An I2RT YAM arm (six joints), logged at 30 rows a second.
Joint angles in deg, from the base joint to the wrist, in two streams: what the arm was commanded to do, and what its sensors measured. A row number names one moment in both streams.
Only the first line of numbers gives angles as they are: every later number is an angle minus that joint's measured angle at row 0.
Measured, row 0:
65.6, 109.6, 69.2, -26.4, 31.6, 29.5
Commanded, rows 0 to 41:
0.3, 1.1, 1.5, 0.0, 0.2, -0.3
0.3, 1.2, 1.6, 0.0, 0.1, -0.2
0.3, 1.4, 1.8, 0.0, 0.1, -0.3
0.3, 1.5, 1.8, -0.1, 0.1, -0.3
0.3, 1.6, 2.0, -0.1, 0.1, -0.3
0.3, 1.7, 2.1, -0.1, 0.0, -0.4
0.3, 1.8, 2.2, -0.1, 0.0, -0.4
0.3, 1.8, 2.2, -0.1, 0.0, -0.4
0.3, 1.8, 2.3, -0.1, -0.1, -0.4
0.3, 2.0, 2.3, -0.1, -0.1, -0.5
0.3, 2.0, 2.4, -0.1, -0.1, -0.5
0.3, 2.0, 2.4, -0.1, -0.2, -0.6
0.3, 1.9, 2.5, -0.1, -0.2, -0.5
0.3, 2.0, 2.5, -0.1, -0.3, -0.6
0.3, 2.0, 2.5, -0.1, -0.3, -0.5
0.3, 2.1, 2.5, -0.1, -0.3, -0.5
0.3, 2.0, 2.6, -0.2, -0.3, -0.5
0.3, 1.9, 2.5, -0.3, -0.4, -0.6
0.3, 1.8, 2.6, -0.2, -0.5, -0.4
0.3, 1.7, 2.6, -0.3, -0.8, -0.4
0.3, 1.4, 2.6, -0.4, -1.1, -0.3
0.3, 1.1, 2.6, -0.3, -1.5, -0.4
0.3, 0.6, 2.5, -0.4, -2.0, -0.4
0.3, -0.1, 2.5, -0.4, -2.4, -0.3
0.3, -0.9, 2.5, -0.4, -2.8, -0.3
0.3, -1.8, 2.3, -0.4, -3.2, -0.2
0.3, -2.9, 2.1, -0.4, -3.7, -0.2
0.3, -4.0, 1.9, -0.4, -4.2, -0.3
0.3, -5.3, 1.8, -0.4, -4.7, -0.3
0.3, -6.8, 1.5, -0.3, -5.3, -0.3
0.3, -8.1, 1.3, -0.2, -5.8, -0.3
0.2, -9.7, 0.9, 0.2, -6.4, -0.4
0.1, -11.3, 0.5, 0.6, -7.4, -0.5
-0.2, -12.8, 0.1, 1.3, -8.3, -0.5
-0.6, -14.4, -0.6, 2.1, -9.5, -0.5
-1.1, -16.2, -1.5, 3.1, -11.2, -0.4
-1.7, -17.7, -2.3, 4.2, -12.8, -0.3
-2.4, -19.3, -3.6, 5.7, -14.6, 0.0
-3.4, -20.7, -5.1, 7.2, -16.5, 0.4
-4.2, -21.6, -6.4, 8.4, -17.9, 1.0
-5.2, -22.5, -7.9, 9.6, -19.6, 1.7
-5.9, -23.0, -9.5, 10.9, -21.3, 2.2
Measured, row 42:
-4.1, -22.6, -5.3, 7.7, -14.6, 0.7
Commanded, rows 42 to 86:
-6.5, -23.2, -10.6, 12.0, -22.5, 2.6
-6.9, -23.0, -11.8, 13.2, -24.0, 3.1
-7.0, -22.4, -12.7, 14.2, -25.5, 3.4
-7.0, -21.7, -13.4, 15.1, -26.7, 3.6
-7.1, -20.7, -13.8, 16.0, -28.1, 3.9
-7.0, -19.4, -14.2, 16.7, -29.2, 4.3
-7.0, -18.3, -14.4, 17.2, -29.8, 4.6
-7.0, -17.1, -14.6, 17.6, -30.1, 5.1
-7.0, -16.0, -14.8, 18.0, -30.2, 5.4
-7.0, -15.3, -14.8, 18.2, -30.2, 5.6
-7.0, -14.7, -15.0, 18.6, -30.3, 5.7
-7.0, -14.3, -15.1, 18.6, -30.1, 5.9
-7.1, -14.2, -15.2, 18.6, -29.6, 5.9
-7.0, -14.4, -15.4, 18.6, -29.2, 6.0
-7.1, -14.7, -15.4, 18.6, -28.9, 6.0
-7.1, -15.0, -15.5, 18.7, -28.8, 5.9
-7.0, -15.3, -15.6, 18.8, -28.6, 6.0
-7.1, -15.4, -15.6, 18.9, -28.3, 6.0
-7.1, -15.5, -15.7, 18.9, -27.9, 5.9
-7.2, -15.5, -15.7, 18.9, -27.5, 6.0
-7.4, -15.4, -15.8, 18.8, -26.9, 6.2
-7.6, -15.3, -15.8, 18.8, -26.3, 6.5
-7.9, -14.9, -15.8, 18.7, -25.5, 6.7
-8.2, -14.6, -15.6, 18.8, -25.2, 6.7
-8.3, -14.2, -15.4, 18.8, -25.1, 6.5
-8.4, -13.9, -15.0, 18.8, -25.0, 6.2
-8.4, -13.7, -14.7, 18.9, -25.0, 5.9
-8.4, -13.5, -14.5, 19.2, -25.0, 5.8
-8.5, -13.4, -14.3, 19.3, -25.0, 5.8
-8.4, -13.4, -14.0, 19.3, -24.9, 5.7
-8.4, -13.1, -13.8, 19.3, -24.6, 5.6
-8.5, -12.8, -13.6, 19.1, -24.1, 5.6
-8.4, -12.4, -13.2, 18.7, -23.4, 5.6
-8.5, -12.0, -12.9, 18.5, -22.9, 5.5
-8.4, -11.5, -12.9, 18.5, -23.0, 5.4
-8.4, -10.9, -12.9, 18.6, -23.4, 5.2
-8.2, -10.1, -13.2, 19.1, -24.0, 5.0
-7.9, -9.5, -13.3, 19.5, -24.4, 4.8
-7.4, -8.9, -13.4, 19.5, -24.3, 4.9
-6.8, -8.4, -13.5, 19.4, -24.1, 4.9
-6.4, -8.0, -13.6, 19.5, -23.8, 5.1
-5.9, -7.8, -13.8, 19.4, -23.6, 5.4
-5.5, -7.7, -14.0, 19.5, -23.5, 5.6
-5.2, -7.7, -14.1, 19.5, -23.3, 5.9
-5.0, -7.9, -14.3, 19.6, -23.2, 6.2
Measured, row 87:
-5.7, -8.2, -14.5, 19.0, -24.5, 5.5
